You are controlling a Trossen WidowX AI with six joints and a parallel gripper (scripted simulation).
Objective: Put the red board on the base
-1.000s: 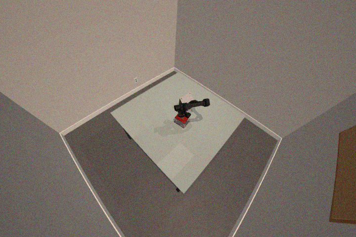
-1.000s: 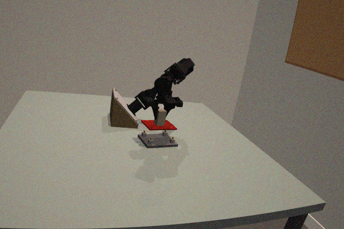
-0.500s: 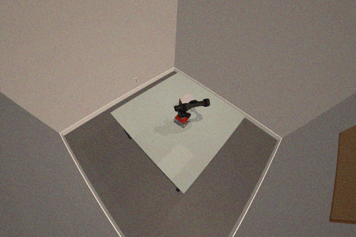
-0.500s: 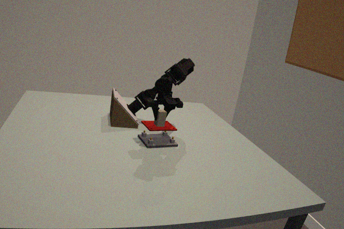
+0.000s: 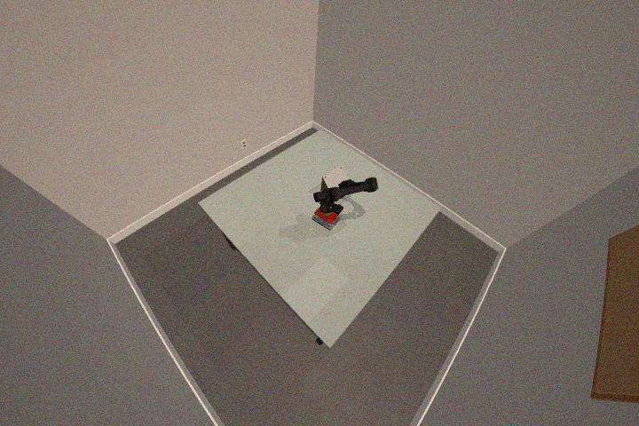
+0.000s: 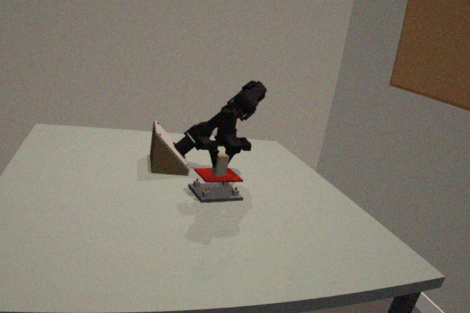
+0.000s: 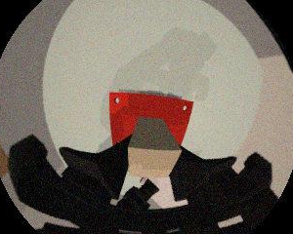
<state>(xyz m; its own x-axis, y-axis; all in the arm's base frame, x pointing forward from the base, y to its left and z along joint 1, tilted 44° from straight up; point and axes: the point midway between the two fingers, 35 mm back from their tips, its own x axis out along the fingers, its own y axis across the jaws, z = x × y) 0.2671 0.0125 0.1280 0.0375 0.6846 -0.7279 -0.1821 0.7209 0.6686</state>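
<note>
Now: gripper tip 90 mm above the grey base. The rest, counted from my gripper tip: red board (10 mm below).
</note>
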